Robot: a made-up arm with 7 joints.
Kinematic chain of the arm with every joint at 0, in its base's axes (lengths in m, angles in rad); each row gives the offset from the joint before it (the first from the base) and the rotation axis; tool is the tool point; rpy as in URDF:
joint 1: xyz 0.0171 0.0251 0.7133 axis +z
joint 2: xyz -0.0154 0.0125 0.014 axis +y
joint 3: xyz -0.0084 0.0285 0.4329 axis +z
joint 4: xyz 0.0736 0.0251 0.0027 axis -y
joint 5: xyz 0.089 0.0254 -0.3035 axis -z
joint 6: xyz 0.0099 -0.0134 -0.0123 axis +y
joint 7: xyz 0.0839 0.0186 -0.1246 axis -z
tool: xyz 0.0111 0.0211 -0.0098 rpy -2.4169 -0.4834 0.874
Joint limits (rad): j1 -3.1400..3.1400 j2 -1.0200..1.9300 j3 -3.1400..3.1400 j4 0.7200..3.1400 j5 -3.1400..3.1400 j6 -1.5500..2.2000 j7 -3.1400..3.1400
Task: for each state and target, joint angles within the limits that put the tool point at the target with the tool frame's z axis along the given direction. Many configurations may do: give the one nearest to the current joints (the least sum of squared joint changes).
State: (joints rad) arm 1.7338 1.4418 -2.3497 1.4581 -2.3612 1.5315 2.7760
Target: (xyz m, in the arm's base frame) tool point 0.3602 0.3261 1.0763 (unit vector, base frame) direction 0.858 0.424 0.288
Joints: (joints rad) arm 1.7694 1.3383 -2.1706 0.8709 -2.6960 1.3837 3.0205
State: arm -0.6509 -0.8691 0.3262 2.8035 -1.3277 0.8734 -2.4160
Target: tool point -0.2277 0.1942 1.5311 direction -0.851 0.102 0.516
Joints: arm -0.6713 -0.8220 -0.1449 2.1031 -1.6542 0.8876 -2.7260
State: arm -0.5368 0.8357 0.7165 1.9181 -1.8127 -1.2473 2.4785
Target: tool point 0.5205 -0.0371 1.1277 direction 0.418 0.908 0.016
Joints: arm -0.8648 0.1916 0.2805 1.6238 -2.1331 -1.0284 2.6548
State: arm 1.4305 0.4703 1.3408 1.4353 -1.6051 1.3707 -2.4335
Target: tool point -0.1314 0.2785 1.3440 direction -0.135 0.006 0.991
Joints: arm 1.1817 -0.4808 0.4656 1.2181 -2.2172 1.4745 -2.7904
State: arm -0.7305 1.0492 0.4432 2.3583 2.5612 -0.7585 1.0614
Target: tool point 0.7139 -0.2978 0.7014 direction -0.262 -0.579 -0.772
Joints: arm -0.5096 1.2539 0.2761 2.6939 2.4270 -0.6819 1.6400
